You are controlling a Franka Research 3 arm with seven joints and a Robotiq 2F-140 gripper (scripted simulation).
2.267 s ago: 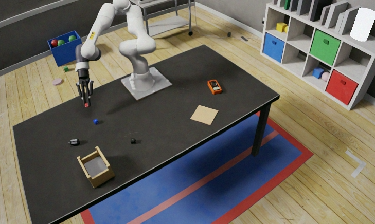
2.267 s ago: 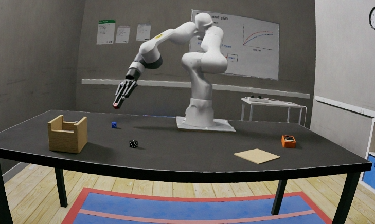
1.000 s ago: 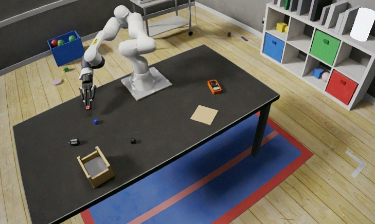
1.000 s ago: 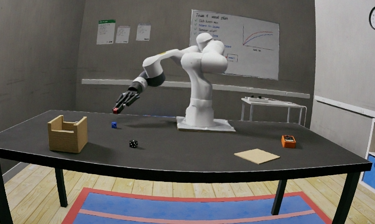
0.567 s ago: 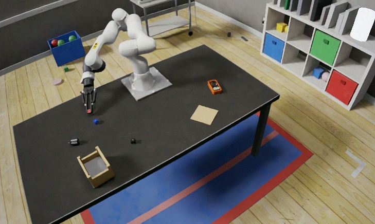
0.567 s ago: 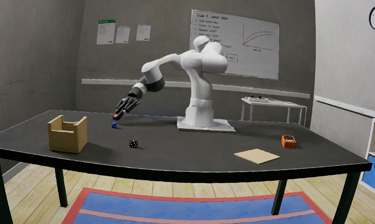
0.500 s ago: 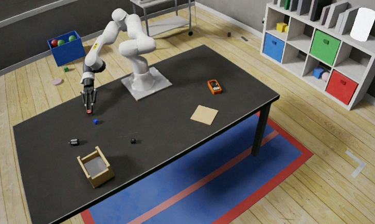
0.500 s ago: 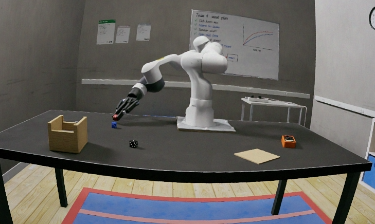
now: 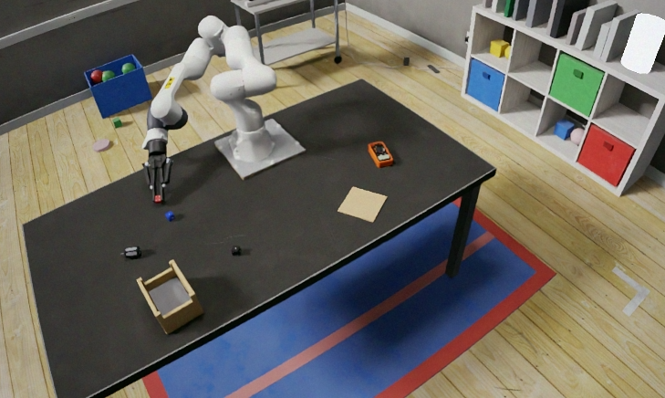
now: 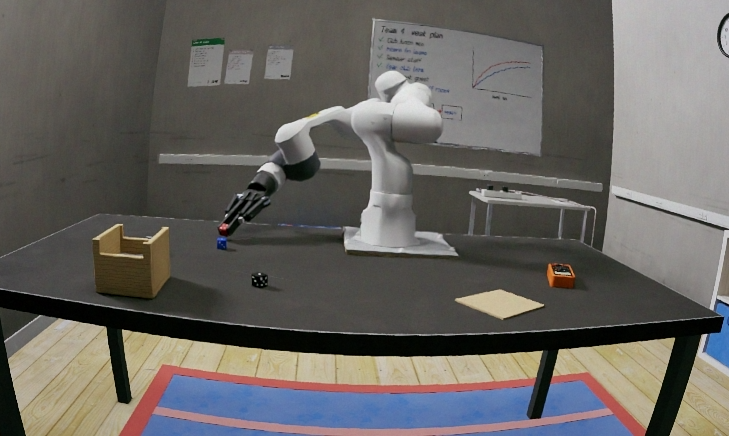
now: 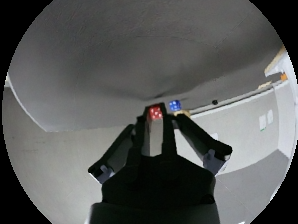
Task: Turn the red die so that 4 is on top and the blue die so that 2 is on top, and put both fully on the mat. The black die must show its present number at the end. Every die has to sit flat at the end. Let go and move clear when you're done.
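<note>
My hand is 120 mm short of the blue die and 30 mm above it. The rest, counted from my hand: dark object 210 mm ahead, 190 mm to the right, 20 mm below; black die 420 mm ahead, 160 mm to the left, 30 mm below; red die 20 mm ahead, 10 mm to the right, 10 mm below.
</note>
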